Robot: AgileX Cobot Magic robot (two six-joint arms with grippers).
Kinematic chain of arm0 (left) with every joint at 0, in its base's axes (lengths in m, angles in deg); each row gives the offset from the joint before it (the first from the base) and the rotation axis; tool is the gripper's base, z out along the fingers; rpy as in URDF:
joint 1: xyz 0 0 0.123 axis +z
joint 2: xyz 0 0 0 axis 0.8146 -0.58 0
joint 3: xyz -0.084 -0.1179 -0.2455 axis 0.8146 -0.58 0
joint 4: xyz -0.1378 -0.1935 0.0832 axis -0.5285 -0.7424 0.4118
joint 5: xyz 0 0 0 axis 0.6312 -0.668 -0.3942
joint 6: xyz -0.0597 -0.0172 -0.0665 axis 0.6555 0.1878 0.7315
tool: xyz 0 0 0 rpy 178.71 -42.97 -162.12
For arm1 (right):
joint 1: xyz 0 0 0.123 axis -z
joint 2: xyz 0 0 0 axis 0.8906 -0.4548 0
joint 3: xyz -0.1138 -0.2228 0.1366 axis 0.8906 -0.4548 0
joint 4: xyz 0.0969 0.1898 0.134 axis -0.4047 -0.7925 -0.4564
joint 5: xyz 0 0 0 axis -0.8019 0.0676 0.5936
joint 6: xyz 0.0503 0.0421 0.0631 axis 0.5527 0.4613 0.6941
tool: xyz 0 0 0 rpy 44.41 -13.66 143.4
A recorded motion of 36 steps. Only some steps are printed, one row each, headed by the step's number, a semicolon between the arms.
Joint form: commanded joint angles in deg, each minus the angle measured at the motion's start. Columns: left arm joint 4, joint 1, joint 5, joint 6, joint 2, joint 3; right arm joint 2, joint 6, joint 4, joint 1, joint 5, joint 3.
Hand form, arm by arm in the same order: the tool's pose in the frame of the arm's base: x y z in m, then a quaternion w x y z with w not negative. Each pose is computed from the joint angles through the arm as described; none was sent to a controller.
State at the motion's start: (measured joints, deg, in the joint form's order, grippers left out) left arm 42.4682 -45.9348 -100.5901 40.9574 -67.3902 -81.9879; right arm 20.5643 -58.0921 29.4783 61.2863 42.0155 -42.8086
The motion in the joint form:
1: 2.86 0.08 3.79 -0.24 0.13 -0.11; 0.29 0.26 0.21 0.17 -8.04 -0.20
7: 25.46 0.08 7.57 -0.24 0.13 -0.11; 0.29 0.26 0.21 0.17 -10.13 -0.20
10: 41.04 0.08 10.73 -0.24 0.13 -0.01; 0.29 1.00 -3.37 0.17 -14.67 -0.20
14: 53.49 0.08 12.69 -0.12 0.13 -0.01; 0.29 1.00 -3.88 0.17 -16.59 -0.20
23: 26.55 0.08 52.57 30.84 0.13 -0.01; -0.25 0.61 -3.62 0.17 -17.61 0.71
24: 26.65 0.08 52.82 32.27 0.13 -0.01; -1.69 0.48 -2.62 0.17 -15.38 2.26
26: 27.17 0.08 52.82 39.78 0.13 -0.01; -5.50 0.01 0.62 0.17 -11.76 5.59
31: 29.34 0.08 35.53 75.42 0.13 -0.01; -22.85 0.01 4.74 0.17 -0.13 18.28
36: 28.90 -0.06 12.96 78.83 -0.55 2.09; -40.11 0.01 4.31 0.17 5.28 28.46
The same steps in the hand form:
1: 0.0515 0.0173 0.1950 0.62350 -0.00982 0.76652 0.15362; 0.0562 0.0045 0.1993 0.68041 0.02886 0.72917 0.06723
7: 0.0512 0.0226 0.2049 0.61097 0.11083 0.72179 0.30568; 0.0563 0.0038 0.2025 0.69352 0.03100 0.71676 0.06571
10: 0.0514 0.0222 0.2127 0.58990 0.19926 0.67337 0.39860; 0.0563 0.0025 0.2096 0.71845 0.06062 0.68702 0.09032
14: 0.0517 0.0210 0.2170 0.56013 0.26766 0.63078 0.46554; 0.0562 0.0017 0.2126 0.72938 0.06584 0.67471 0.09186
23: 0.0423 -0.0263 0.2543 0.85748 0.12463 0.49887 -0.01773; 0.0561 0.0012 0.2189 0.73796 0.06302 0.66624 0.08701
24: 0.0421 -0.0266 0.2545 0.85771 0.12021 0.49905 -0.02882; 0.0574 0.0022 0.2233 0.72644 0.05375 0.68022 0.08185
26: 0.0422 -0.0269 0.2542 0.85328 0.09076 0.50685 -0.08230; 0.0618 0.0033 0.2333 0.70392 0.02882 0.70713 0.06024
31: 0.0521 -0.0083 0.2368 0.76001 -0.16635 0.57717 -0.24816; 0.0932 0.0060 0.2672 0.59820 -0.00224 0.80044 0.03801
36: 0.0519 0.0174 0.2241 0.70092 -0.32114 0.61567 -0.16288; 0.1410 0.0085 0.2839 0.50765 -0.00232 0.86050 0.04277

